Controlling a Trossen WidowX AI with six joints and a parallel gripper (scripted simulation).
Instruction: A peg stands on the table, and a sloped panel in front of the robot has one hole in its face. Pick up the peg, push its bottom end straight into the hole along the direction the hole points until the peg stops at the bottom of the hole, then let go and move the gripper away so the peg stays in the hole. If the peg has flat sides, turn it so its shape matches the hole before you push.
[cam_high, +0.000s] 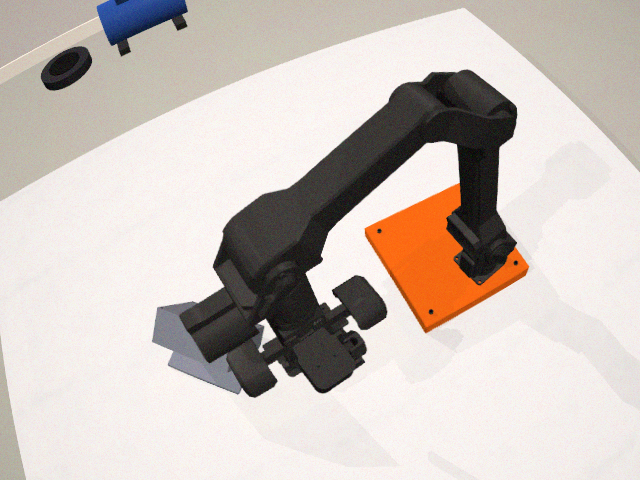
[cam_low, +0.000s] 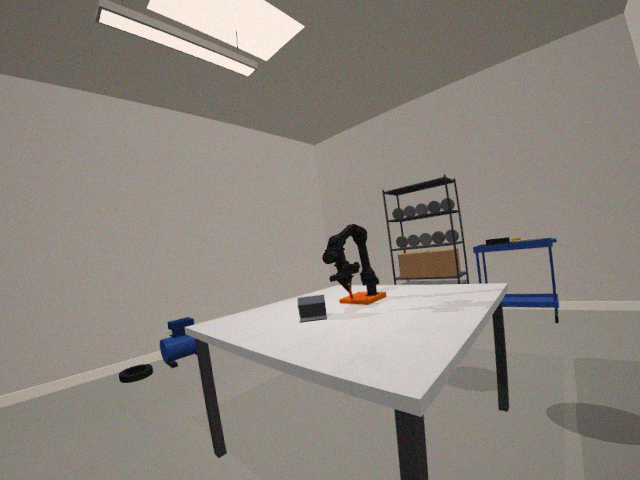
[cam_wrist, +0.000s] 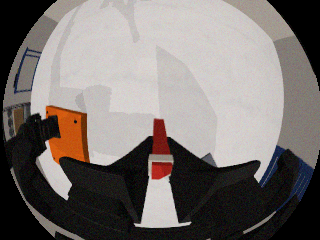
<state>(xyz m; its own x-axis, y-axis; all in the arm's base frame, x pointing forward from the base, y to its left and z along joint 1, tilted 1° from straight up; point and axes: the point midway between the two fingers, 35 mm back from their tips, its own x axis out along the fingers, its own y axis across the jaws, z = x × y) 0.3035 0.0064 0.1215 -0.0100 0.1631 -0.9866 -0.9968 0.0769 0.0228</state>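
My gripper tip is now 10 cm short of the grey panel block, 16 cm to the left of it and 6 cm above it. Round my gripper tip: red peg 2 cm above.
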